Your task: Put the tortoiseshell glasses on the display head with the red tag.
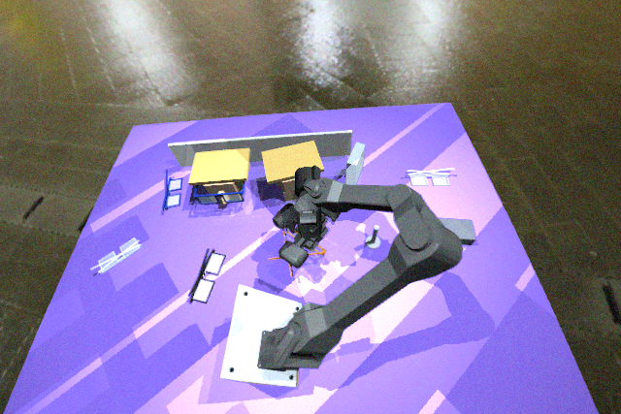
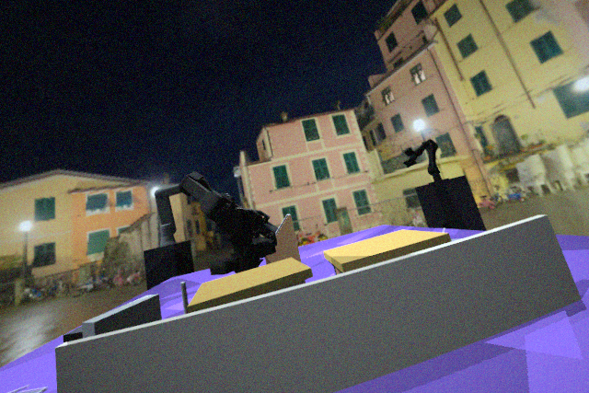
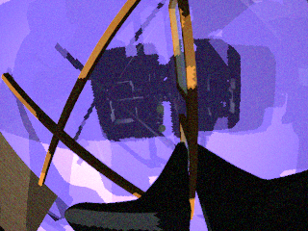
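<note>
My gripper tip is now 16 cm to the left of the white disc and 3 cm short of it. From my gripper tip the other things lie so: display head 28 cm to the left, 18 cm ahead, 3 cm above; dark box 35 cm to the right, 6 cm ahead; white block 26 cm ahead, 12 cm to the right, 3 cm above.
</note>
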